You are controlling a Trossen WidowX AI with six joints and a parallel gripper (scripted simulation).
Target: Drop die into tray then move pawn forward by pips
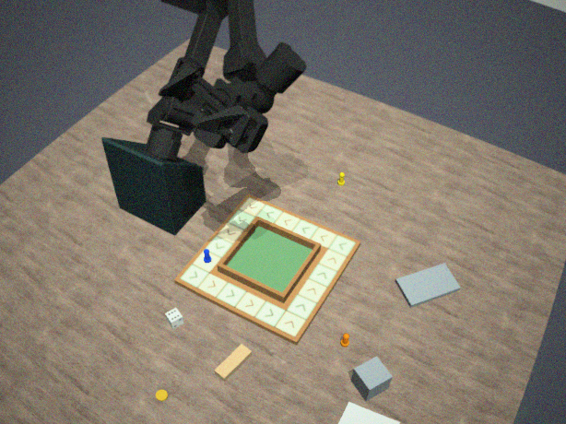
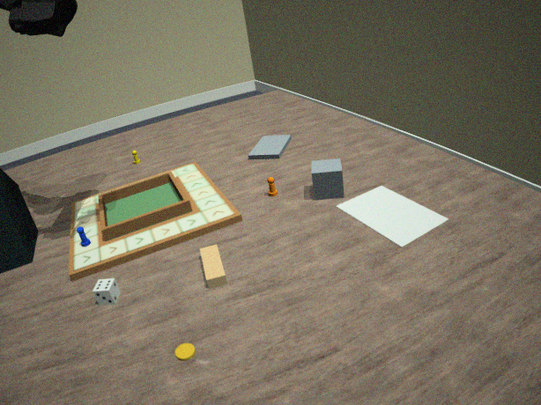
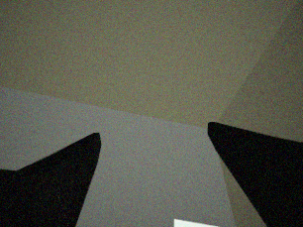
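My gripper tip is 1 cm past the die, 8 cm to the left of it and 46 cm above it. Round my gripper tip: blue pawn 5 cm behind, 7 cm to the left, 44 cm below; wood block 14 cm ahead, 8 cm to the right, 46 cm below; dice tray 5 cm ahead, 15 cm to the left, 46 cm below.
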